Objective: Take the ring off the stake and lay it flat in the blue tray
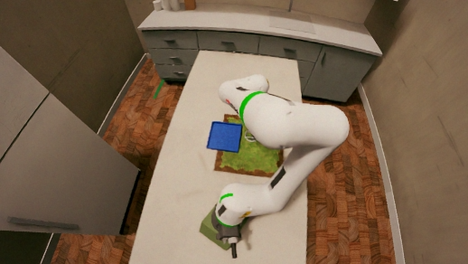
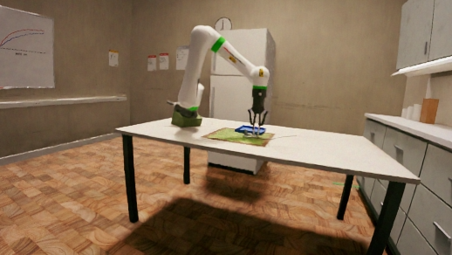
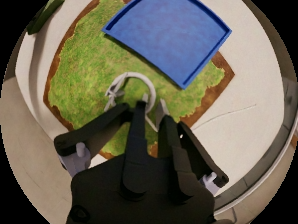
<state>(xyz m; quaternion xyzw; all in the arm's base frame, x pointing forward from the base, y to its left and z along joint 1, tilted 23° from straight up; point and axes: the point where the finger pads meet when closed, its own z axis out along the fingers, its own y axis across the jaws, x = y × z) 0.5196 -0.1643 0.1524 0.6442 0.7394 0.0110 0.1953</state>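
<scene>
My hand is 70 mm past the grey stake and 20 mm above it. The rest, counted from my hand: blue tray: 170 mm to the left, 30 mm below, 30 mm behind; then green mat: 100 mm behind, 50 mm below.
</scene>
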